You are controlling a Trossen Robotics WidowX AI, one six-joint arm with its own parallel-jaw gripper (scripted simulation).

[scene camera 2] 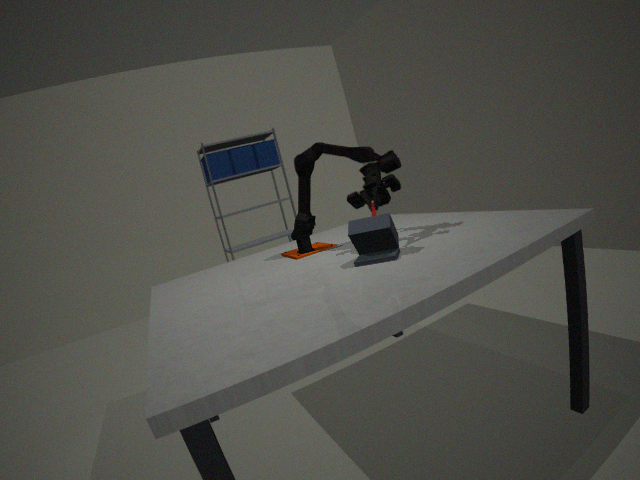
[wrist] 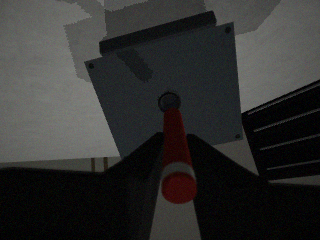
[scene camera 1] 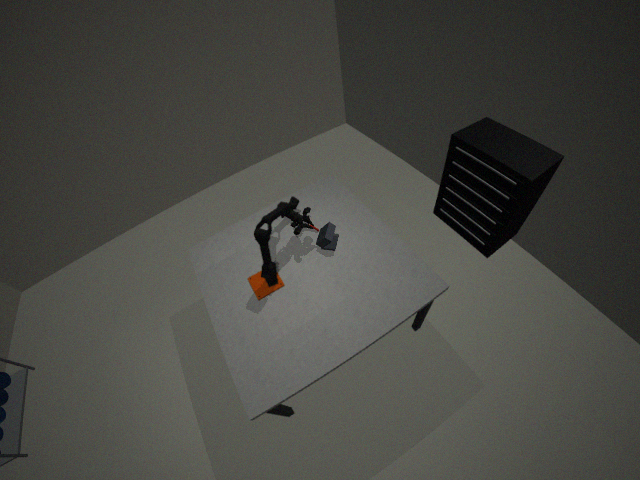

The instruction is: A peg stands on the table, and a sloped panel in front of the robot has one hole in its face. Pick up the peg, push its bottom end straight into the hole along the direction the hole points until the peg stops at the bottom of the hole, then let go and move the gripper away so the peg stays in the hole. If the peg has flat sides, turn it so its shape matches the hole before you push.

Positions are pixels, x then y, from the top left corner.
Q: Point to a grey sloped panel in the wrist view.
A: At 201, 67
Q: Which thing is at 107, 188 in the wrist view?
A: My gripper.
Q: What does my gripper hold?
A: A red peg.
